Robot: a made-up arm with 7 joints.
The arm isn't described. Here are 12 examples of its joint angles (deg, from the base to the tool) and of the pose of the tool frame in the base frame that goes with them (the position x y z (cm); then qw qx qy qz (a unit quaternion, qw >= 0)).
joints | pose
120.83 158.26 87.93 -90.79 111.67 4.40 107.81 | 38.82 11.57 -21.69 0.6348 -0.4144 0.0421 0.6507
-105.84 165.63 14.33 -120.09 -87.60 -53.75 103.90 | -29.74 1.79 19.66 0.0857 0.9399 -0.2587 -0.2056
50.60 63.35 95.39 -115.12 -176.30 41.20 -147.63 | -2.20 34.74 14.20 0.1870 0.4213 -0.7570 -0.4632
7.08 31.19 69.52 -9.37 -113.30 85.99 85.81 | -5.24 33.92 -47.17 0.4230 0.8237 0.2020 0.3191
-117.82 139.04 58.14 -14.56 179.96 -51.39 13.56 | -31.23 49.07 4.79 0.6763 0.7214 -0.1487 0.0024
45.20 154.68 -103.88 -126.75 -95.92 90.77 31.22 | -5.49 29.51 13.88 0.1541 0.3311 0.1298 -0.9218
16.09 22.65 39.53 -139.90 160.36 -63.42 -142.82 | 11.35 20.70 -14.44 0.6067 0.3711 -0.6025 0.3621
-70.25 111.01 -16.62 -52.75 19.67 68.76 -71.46 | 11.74 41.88 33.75 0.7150 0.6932 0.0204 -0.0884
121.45 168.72 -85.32 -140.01 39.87 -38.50 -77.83 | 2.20 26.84 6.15 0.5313 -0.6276 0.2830 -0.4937
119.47 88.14 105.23 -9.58 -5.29 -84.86 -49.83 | -14.35 49.08 28.08 0.2211 0.6313 0.0706 -0.7400
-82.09 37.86 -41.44 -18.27 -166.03 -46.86 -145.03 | 56.99 12.02 2.87 0.8183 0.2791 -0.4810 0.1452
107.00 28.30 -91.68 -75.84 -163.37 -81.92 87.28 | -43.75 -23.66 6.49 0.0550 -0.8782 0.1535 -0.4496
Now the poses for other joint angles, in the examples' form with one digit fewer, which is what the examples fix.
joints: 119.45 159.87 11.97 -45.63 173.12 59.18 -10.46
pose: 28.2 41.9 -24.4 0.910 0.111 0.288 0.279
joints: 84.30 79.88 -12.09 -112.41 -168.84 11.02 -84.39
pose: -15.9 29.3 -19.5 0.905 -0.157 -0.063 0.391
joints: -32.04 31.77 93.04 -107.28 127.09 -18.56 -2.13
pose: 11.1 38.1 -7.9 0.445 0.380 0.742 -0.327
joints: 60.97 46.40 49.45 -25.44 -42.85 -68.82 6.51
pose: -37.5 41.2 -16.3 0.874 0.322 -0.181 -0.318
